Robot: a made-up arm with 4 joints. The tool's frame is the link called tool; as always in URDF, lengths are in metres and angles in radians. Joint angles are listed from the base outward. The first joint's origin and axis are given. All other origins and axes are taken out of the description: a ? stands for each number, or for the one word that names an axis. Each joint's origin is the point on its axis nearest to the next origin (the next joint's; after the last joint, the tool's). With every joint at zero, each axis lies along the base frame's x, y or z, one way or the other. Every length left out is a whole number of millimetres.
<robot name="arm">
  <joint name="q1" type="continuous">
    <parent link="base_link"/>
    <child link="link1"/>
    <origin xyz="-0.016 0 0.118" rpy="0 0 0"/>
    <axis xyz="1 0 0"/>
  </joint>
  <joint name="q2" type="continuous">
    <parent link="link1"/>
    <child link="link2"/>
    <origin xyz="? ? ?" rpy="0 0 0"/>
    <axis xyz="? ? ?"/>
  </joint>
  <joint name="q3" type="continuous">
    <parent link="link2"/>
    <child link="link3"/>
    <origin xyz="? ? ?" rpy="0 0 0"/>
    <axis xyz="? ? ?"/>
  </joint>
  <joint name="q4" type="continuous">
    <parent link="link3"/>
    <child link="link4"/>
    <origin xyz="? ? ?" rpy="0 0 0"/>
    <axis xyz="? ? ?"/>
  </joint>
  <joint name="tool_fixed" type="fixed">
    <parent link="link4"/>
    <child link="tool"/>
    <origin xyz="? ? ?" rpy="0 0 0"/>
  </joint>
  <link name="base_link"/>
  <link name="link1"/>
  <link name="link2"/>
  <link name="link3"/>
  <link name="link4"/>
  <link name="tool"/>
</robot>
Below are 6 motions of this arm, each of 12 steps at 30 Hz.
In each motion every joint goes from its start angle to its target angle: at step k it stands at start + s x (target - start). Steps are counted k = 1, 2, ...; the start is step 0. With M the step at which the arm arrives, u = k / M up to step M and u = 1 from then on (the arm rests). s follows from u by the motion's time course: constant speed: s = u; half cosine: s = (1 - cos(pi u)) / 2; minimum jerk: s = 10 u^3 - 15 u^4 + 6 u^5.
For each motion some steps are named. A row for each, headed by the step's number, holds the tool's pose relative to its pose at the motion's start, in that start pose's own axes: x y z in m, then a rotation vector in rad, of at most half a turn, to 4 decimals.
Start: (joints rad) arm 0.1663 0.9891 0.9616 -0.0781
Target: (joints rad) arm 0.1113 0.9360 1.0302 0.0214
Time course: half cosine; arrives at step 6
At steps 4, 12:
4: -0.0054 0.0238 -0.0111 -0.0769 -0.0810 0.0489
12: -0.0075 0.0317 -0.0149 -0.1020 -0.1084 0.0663

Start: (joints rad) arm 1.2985 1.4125 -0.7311 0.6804
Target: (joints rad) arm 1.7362 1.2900 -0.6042 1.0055
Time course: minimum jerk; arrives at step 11
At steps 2, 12:
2: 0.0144 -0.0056 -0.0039 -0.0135 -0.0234 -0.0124
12: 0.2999 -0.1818 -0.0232 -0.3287 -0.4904 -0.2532

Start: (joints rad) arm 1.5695 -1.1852 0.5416 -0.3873
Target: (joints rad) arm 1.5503 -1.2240 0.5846 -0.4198
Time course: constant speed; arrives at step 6
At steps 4, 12:
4: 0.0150 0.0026 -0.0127 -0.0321 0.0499 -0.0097
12: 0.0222 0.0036 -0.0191 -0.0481 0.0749 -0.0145

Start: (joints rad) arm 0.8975 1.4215 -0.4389 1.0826
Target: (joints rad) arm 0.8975 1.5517 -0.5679 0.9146
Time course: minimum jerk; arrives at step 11
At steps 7, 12:
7: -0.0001 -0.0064 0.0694 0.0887 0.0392 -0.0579
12: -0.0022 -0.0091 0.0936 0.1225 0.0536 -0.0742

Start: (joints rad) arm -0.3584 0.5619 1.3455 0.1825
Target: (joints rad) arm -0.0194 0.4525 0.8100 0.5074
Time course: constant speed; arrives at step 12
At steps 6, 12:
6: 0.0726 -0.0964 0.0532 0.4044 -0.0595 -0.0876
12: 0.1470 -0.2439 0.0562 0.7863 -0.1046 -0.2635

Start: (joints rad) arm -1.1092 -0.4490 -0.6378 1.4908
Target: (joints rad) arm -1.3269 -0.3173 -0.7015 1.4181
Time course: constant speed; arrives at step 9
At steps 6, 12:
6: -0.0923 0.0388 0.0231 -0.0011 -0.0559 0.0914
12: -0.1432 0.0549 0.0330 0.0014 -0.0807 0.1395

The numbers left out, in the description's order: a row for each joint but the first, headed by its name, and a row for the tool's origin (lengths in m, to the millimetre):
q2: xyz 0 0.327 0.07, axis 0 -1 0
q3: xyz 0.102 0 0.392, axis -1 0 0
q4: xyz 0 0.334 0.103, axis 0 -1 0
tool: xyz 0.112 0 -0.093

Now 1 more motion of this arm.
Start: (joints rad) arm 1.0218 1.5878 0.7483 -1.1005
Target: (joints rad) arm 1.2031 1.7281 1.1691 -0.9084
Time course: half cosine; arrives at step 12
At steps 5, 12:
5: 0.0690 -0.0206 0.0076 -0.0036 -0.0568 -0.1795
12: 0.1758 -0.0801 0.0117 -0.0475 -0.1202 -0.4852

